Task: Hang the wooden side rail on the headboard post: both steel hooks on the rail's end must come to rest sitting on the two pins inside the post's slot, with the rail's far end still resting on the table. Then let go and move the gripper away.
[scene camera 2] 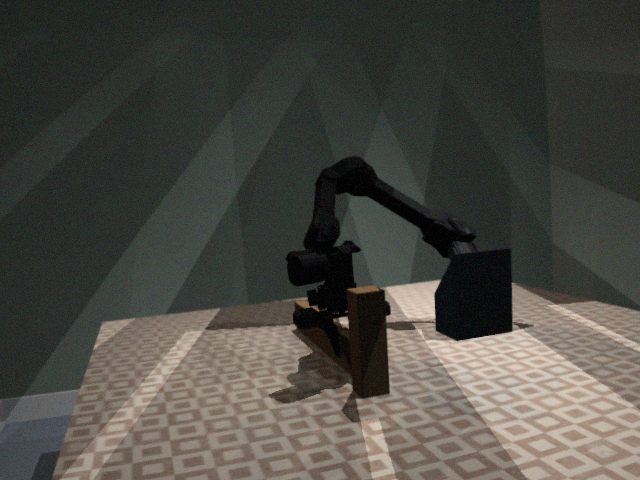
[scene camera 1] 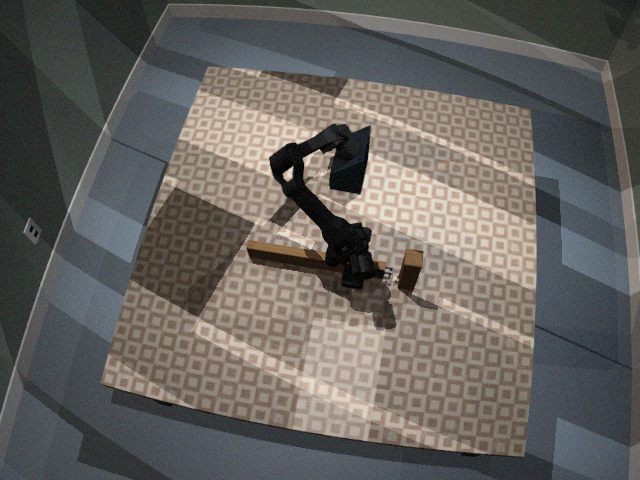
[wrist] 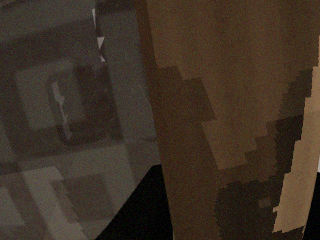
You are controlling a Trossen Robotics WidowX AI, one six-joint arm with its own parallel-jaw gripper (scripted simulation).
Scene:
same spot on headboard post: (scene camera 1: pixel 412 263) = (scene camera 2: pixel 354 290)

